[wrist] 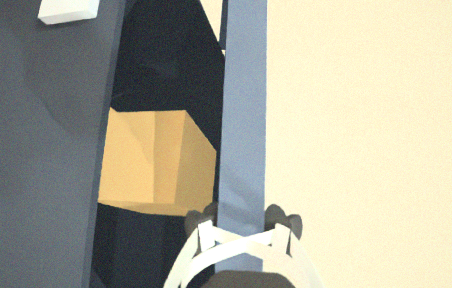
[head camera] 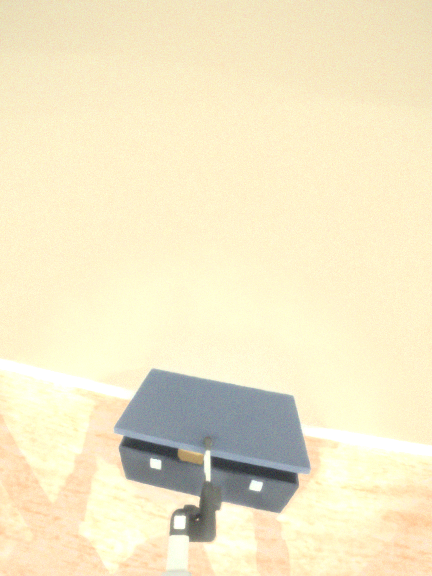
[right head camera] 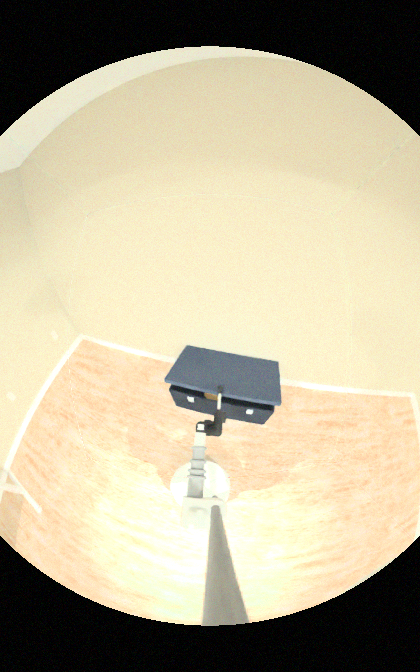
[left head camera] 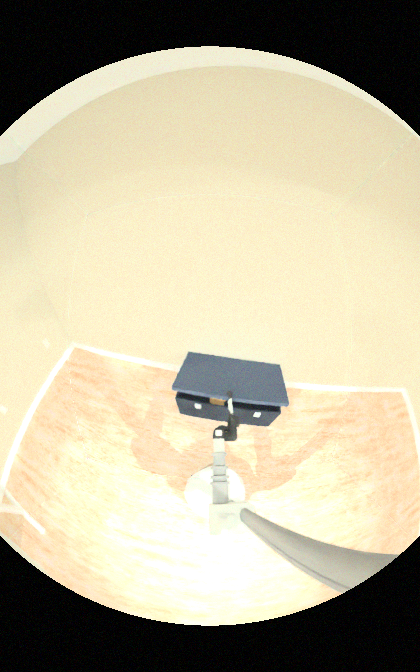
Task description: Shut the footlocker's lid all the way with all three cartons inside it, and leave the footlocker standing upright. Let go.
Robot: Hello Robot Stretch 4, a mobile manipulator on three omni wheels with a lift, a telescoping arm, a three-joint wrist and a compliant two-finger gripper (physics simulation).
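Observation:
The dark blue footlocker stands upright on the floor. Its lid is partly open, with a gap along the front. One tan carton shows inside through the gap; the other two cartons do not show. My gripper is shut on the lid's front edge, with one fingertip on each side of it in the wrist view.
A beige wall with a white baseboard runs close behind the footlocker. My arm reaches to it from the front over the wooden floor. Two white latches sit on the footlocker's front.

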